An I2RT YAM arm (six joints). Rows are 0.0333 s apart.
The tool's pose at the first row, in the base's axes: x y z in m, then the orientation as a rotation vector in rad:
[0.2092 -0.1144 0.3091 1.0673 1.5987 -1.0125]
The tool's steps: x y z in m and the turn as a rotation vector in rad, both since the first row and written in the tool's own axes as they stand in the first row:
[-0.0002 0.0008 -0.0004 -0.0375 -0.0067 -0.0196]
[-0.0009 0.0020 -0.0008 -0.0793 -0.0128 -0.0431]
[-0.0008 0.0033 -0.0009 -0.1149 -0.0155 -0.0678]
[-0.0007 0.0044 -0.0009 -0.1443 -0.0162 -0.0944]
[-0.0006 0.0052 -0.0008 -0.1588 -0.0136 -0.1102]
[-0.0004 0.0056 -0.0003 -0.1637 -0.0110 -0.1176]
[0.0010 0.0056 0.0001 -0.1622 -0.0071 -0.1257]
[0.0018 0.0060 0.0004 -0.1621 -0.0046 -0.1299]
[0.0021 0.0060 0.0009 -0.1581 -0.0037 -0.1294]
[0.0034 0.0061 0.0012 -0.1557 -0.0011 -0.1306]
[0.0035 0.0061 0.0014 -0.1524 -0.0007 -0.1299]
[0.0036 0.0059 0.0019 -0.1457 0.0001 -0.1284]
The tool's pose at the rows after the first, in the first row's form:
[0.2099 -0.1138 0.3093 1.0237 1.6195 -0.9943]
[0.2111 -0.1132 0.3099 0.9747 1.6440 -0.9743]
[0.2123 -0.1128 0.3096 0.9310 1.6694 -0.9591]
[0.2133 -0.1124 0.3094 0.8912 1.6951 -0.9495]
[0.2141 -0.1123 0.3092 0.8714 1.7118 -0.9453]
[0.2145 -0.1126 0.3088 0.8642 1.7201 -0.9444]
[0.2144 -0.1127 0.3074 0.8617 1.7281 -0.9494]
[0.2147 -0.1128 0.3065 0.8602 1.7328 -0.9511]
[0.2147 -0.1132 0.3061 0.8639 1.7321 -0.9542]
[0.2147 -0.1132 0.3047 0.8663 1.7343 -0.9561]
[0.2147 -0.1134 0.3046 0.8693 1.7333 -0.9585]
[0.2146 -0.1139 0.3044 0.8755 1.7310 -0.9634]

